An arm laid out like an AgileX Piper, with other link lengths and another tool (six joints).
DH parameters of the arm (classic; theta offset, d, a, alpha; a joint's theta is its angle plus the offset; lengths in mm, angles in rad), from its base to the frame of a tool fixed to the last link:
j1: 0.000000 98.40 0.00 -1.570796
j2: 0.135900 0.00 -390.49 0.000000
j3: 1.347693 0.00 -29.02 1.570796
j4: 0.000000 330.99 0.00 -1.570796
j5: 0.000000 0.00 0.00 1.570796
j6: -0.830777 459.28 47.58 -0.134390
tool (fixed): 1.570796 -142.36 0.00 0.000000
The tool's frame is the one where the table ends.
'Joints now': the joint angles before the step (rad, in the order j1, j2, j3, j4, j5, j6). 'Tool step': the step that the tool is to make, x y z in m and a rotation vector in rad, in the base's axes. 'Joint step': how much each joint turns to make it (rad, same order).
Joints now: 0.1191 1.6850 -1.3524 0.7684 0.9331 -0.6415
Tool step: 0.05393 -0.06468 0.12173 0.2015 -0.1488 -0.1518
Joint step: -0.2060 -0.0273 -0.1621 0.2054 0.0866 -0.0299
